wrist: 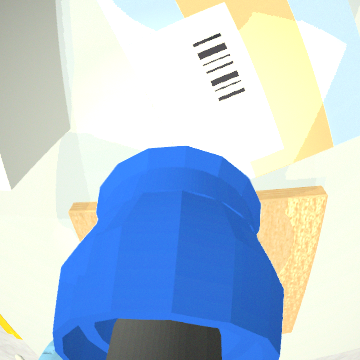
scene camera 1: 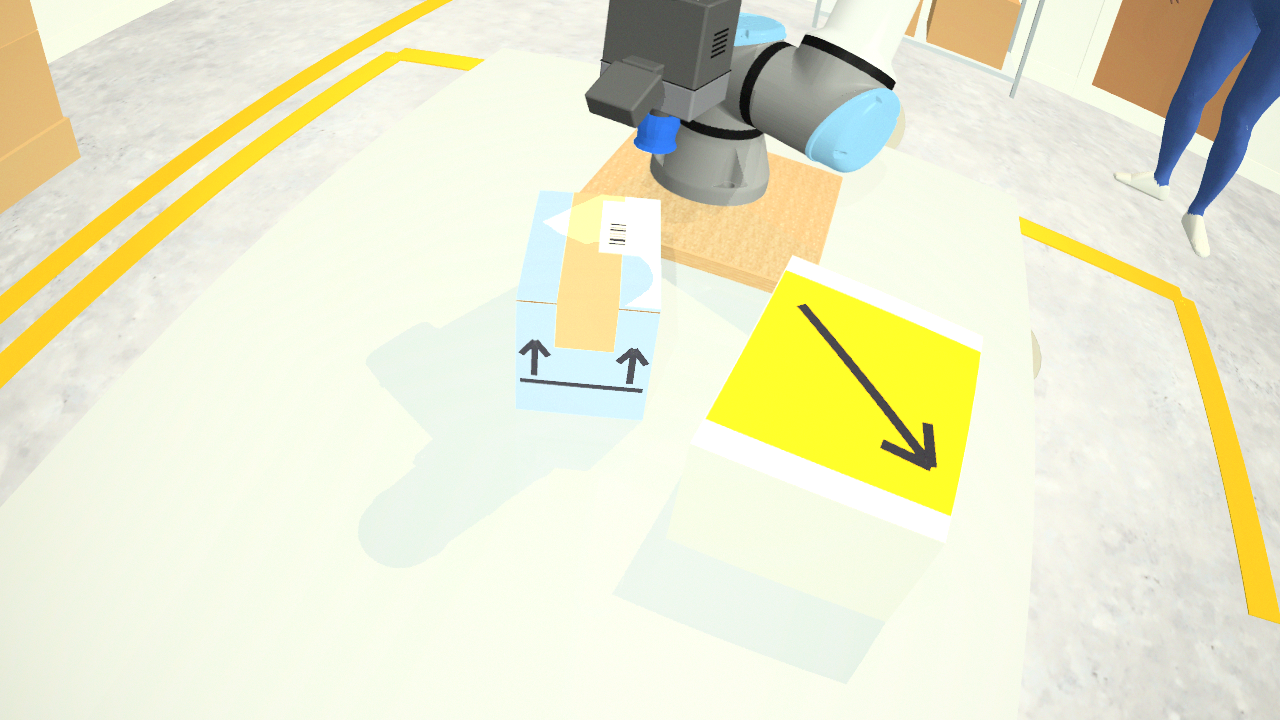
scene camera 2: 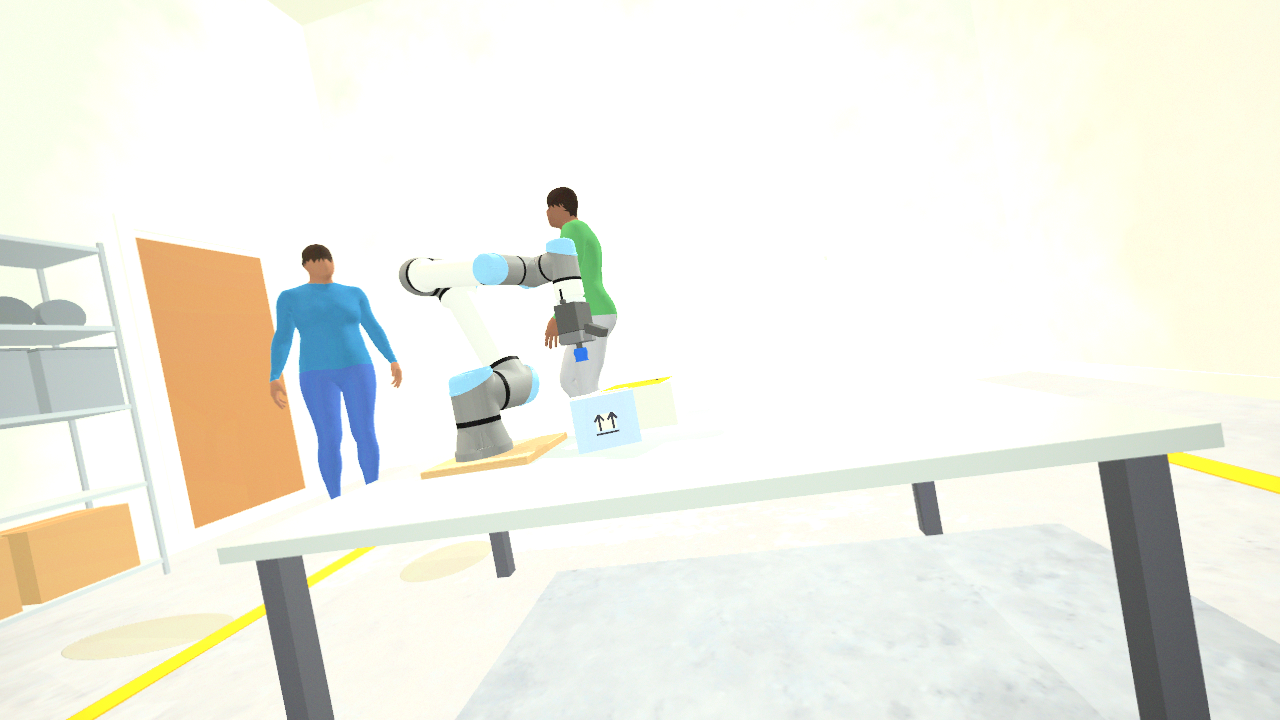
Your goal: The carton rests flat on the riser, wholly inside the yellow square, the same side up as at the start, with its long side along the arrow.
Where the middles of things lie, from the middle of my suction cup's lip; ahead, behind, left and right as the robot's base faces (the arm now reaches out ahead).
I see my suction cup 4 cm short of the carton (scene camera 1: 588, 304), 2 cm to the left of it and 17 cm above it. From my suction cup the other things lie so: white riser (scene camera 1: 830, 460) 4 cm ahead, 23 cm to the left, 17 cm below.
